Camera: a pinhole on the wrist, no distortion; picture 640 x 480 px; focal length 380.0 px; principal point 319.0 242.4 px. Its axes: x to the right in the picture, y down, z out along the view. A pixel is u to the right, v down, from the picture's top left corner.
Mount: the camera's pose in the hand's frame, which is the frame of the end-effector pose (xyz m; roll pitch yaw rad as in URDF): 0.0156 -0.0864 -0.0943 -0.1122 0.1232 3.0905
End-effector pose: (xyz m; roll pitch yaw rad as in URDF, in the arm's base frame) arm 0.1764 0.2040 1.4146 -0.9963 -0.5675 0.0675
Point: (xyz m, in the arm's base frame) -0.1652 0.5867 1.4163
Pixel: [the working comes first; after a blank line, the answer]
In the camera's frame: 0.2213 -0.2101 0.5383

475 94
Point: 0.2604 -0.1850 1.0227
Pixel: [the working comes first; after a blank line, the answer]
In the camera's frame: 0.2382 -0.1199 -0.4226

behind the camera
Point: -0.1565 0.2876 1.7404
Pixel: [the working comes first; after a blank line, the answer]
In the camera's frame: 0.0503 0.1892 0.4614

360 398
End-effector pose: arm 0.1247 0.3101 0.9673 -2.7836 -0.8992 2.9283
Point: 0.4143 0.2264 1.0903
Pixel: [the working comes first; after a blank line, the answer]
In the camera's frame: 0.1268 0.0670 -0.1700

behind the camera
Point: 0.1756 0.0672 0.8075
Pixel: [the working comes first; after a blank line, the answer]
In the camera's frame: 0.1721 0.1041 0.2285

605 415
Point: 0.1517 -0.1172 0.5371
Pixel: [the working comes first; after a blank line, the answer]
In the camera's frame: 0.3597 0.2069 0.4775

605 407
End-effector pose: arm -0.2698 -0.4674 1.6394 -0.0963 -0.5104 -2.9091
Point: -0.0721 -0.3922 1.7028
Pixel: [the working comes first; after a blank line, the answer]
In the camera's frame: 0.1378 -0.0649 0.2620

519 148
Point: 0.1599 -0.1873 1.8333
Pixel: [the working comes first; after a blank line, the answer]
In the camera's frame: 0.2736 0.0837 0.5310

515 302
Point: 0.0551 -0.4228 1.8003
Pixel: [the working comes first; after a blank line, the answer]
In the camera's frame: 0.1757 -0.1240 0.4093

482 127
